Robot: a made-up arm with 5 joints.
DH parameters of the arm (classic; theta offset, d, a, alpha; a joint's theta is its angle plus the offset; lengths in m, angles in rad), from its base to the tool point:
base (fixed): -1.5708 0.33 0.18 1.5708
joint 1: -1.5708 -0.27 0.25 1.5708
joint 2: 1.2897 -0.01 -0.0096 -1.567
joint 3: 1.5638 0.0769 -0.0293 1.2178
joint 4: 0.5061 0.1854 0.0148 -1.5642
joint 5: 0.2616 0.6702 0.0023 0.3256
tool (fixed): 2.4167 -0.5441 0 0
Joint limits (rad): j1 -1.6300..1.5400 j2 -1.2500..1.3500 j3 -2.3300..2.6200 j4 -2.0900..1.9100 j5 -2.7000..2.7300
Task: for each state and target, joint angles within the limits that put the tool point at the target. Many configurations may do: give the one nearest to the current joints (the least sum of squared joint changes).
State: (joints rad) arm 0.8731 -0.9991 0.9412 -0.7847 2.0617
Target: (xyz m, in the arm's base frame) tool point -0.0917 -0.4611 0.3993
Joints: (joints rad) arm 0.8782 -0.8074 1.2521 -1.0078 2.2745
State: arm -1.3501 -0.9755 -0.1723 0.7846 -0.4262
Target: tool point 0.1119 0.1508 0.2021
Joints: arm -0.7612 -1.2500 0.5349 1.0286 -0.5745
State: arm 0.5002 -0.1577 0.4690 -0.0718 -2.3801
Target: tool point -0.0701 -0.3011 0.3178
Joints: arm 0.2701 -0.3779 0.3386 -0.0303 -2.3122
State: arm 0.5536 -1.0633 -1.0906 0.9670 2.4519
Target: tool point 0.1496 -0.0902 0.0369
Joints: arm 1.1834 -1.2406 -1.5706 0.7971 2.1611
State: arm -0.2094 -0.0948 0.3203 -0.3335 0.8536
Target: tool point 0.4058 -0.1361 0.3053
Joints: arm -0.1260 0.7403 0.1143 -0.9027 0.3624
